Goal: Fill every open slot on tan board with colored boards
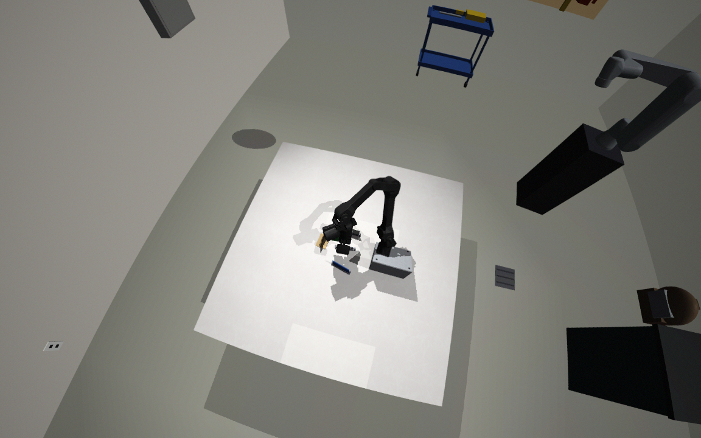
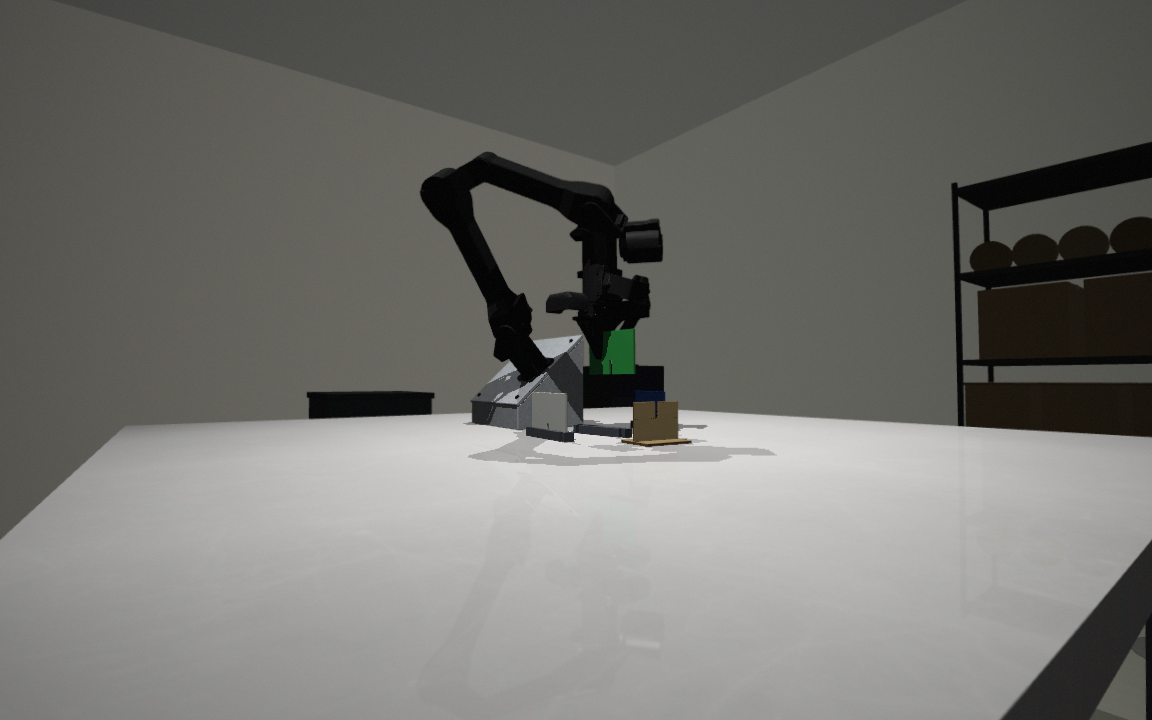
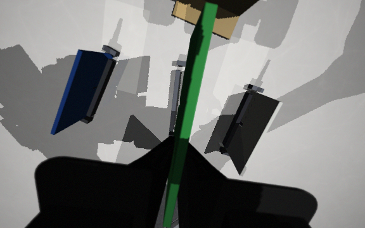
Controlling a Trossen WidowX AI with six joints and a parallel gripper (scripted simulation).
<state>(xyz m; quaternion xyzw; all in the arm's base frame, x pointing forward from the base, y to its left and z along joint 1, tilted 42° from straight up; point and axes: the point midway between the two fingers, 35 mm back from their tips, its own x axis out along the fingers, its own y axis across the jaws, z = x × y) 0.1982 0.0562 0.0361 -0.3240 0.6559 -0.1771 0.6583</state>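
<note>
My gripper tip is 13 cm short of the tan board, 1 cm to the right of it and 10 cm above it. Also, from my gripper tip: green board 2 cm ahead; then blue board 2 cm behind, 12 cm to the left, 9 cm below.
</note>
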